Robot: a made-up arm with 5 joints.
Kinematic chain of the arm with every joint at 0, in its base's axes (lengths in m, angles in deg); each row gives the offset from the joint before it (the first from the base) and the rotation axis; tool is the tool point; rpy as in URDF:
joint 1: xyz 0.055 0 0.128 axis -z
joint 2: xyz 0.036 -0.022 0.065 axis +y
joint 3: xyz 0.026 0 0.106 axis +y
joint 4: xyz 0.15 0 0.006 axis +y
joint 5: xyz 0.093 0.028 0 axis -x
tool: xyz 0 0 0 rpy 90 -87.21 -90
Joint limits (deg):
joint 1: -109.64..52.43
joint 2: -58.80..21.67
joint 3: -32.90..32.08
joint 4: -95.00..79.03
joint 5: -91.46..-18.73
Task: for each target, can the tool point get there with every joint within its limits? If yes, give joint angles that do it. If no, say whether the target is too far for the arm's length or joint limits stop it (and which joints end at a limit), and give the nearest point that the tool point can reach.
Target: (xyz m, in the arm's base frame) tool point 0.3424 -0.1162 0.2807
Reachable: yes | joints 23.12 14.34 8.48 -51.11 -70.45
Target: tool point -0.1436 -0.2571 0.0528
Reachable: no: joint limits stop it (at a limit: joint 1, joint 2, joint 3, joint 4) | nearest point 0.1388 -0.0991 0.0962 | short by 0.327 m
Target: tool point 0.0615 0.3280 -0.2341
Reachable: no: too far | nearest point 0.0594 0.2227 0.0764 | short by 0.328 m
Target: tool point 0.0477 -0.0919 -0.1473
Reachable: no: joint limits stop it (at a limit: joint 1, joint 2, joint 3) | nearest point 0.1563 -0.1219 0.0781 | short by 0.252 m
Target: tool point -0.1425 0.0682 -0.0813
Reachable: no: joint limits stop it (at a limit: joint 1, joint 2, joint 3) | nearest point -0.0078 0.1581 0.0743 | short by 0.225 m
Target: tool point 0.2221 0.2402 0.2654
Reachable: yes | joints -54.00 6.20 22.81 -52.67 -69.50
